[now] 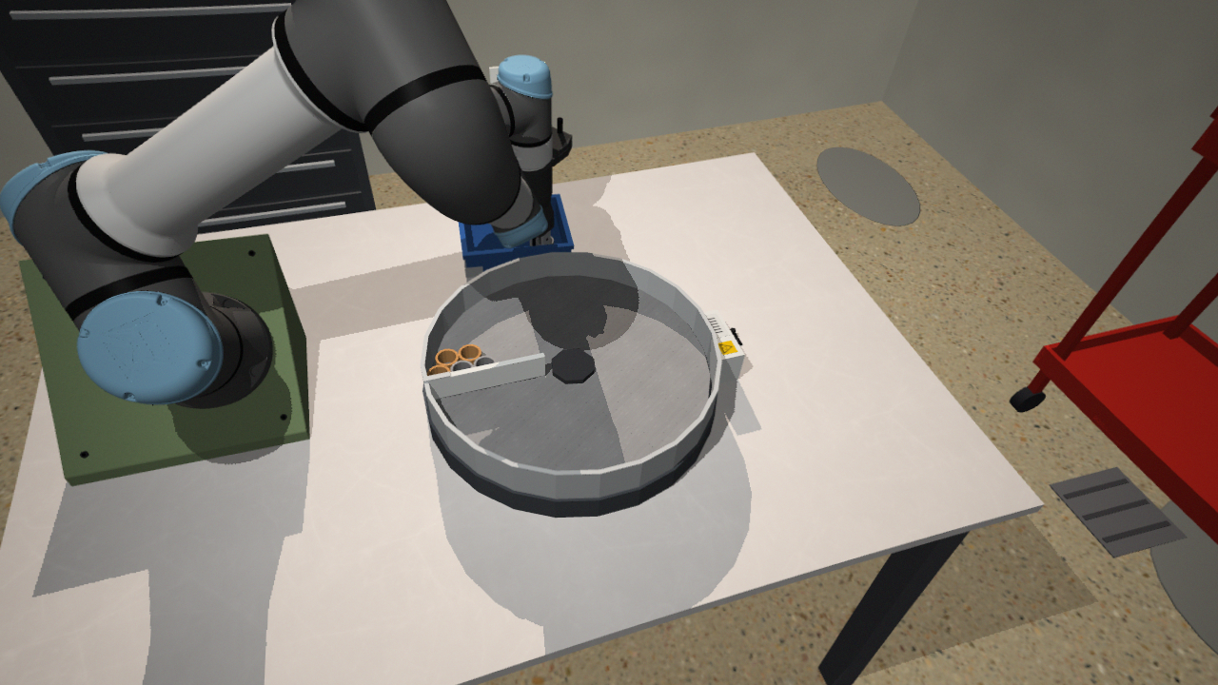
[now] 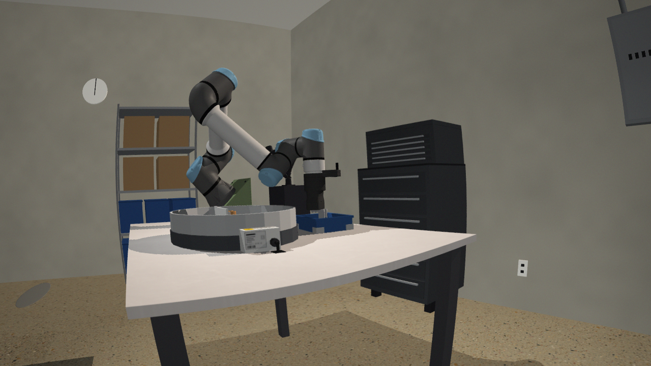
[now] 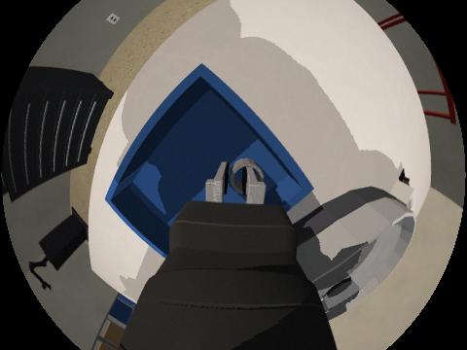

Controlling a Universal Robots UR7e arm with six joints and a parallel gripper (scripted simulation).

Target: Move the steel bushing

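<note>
Now: hand 40 mm past the blue crate and 30 mm to the right of it. The rest, counted from my hand: round grey turntable: 320 mm to the right, 70 mm behind, 20 mm above.
</note>
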